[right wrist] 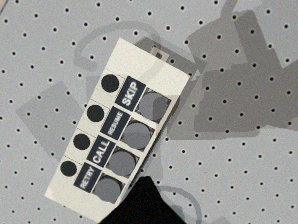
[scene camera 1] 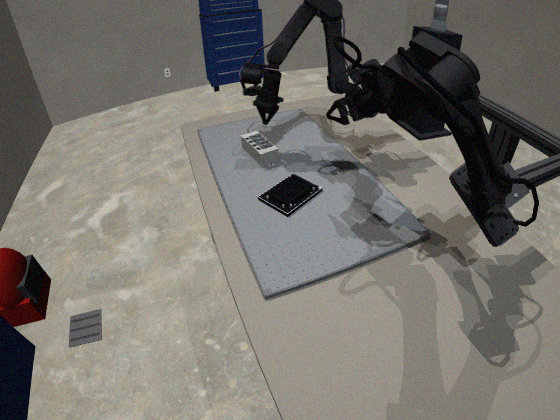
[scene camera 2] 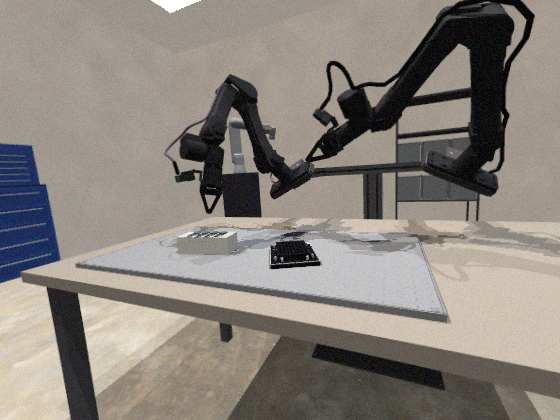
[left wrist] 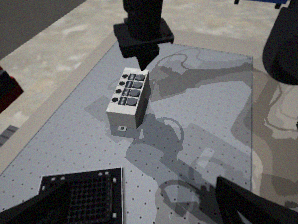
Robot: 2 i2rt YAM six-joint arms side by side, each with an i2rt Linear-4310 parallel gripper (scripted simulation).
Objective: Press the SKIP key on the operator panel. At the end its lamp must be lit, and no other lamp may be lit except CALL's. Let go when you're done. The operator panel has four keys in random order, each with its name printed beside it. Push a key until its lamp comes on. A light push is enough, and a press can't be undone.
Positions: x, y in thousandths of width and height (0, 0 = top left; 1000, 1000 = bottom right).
Labels:
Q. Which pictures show my left gripper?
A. Scene camera 1, scene camera 2 and the left wrist view only.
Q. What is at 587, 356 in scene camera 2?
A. My left gripper.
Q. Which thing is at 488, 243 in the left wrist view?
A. My right gripper.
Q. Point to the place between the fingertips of my right gripper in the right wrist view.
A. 488, 824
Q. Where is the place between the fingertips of my right gripper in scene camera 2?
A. At 372, 508

